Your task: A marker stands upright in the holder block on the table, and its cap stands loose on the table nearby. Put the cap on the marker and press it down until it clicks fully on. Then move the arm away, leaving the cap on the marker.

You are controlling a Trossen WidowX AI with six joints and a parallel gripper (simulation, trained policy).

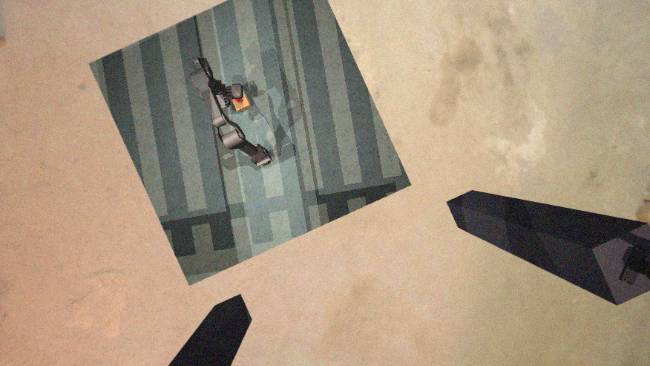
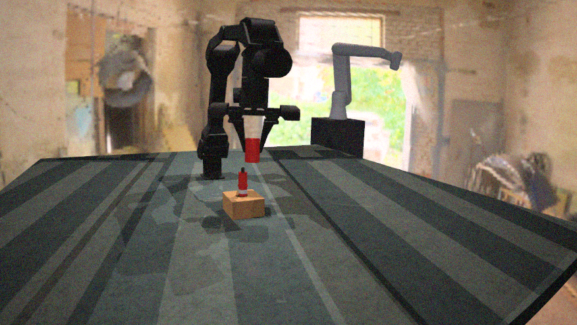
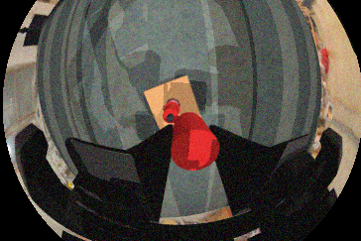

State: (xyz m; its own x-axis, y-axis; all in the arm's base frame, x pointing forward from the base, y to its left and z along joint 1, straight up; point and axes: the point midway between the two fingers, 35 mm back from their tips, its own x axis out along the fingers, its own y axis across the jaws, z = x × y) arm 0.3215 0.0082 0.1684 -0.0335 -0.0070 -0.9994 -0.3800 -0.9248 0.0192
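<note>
Right now the red marker is 2 cm to the right of my gripper tip and 6 cm below it. Also, from my gripper tip: red cap 1 cm above; holder block 2 cm to the right, 11 cm below.
</note>
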